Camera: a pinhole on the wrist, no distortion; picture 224 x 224 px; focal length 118.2 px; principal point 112.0 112.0 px. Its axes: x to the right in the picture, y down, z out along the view. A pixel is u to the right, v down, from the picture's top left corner.
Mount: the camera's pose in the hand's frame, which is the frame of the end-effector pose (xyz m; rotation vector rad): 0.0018 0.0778 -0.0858 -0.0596 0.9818 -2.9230
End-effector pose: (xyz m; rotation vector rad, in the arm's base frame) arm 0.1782 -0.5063 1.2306 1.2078 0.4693 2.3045
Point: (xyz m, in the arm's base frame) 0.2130 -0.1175 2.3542
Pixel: outside the picture
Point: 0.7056 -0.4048 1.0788
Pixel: 181 115
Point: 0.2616 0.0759 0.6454
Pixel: outside the picture
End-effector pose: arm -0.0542 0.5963 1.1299 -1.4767 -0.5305 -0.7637
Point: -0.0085 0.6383 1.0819
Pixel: 128 40
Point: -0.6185 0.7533 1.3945
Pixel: 167 205
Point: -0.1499 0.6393 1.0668
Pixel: 213 123
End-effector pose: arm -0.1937 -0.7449 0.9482 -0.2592 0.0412 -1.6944
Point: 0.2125 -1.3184 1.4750
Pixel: outside the picture
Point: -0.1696 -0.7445 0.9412
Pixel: 125 102
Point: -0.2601 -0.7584 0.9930
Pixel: 103 144
